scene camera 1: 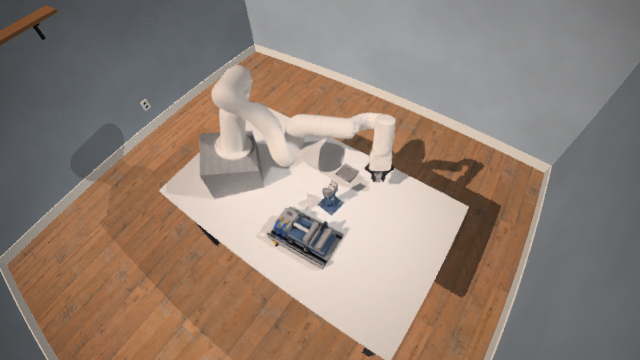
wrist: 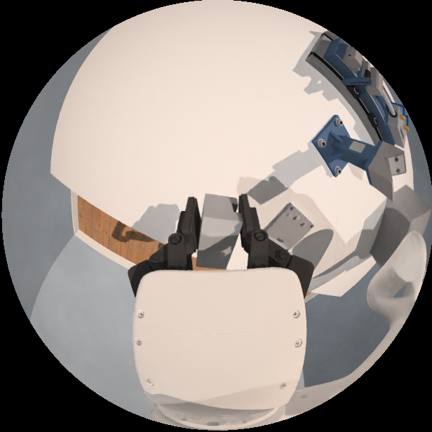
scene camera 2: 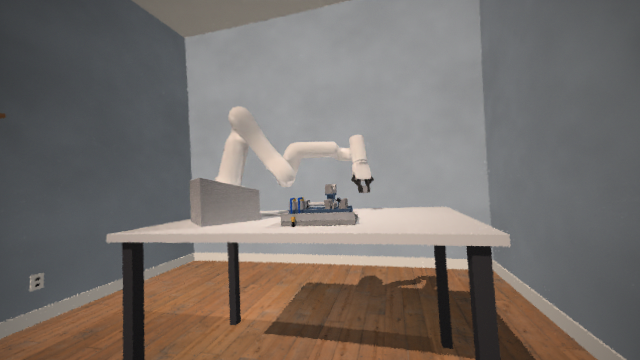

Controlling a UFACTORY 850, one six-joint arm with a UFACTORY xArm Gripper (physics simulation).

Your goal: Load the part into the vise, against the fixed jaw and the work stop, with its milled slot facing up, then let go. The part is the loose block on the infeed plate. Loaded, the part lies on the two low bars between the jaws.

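Note:
My gripper (scene camera 1: 378, 177) (scene camera 2: 364, 189) (wrist: 218, 206) is shut on the grey block part (wrist: 218, 230) and holds it above the table, behind and to the right of the vise in the first scene view. In the wrist view the block sits between the black fingers; I cannot make out its milled slot. The vise (scene camera 1: 308, 234) (scene camera 2: 318, 218) (wrist: 372, 92) stands on the table, with blue body, grey jaws and blue-and-yellow fittings at one end. The two low bars and the work stop are too small to tell. The infeed plate (scene camera 1: 347, 173) (wrist: 291, 225) lies on the table, with no block on it.
A blue stand with a grey angled head (scene camera 1: 330, 198) (scene camera 2: 330, 190) (wrist: 357, 150) rises between the infeed plate and the vise. The grey robot base block (scene camera 1: 231, 167) (scene camera 2: 225, 202) stands at the left of the white table (scene camera 1: 395, 250) (scene camera 2: 420, 225).

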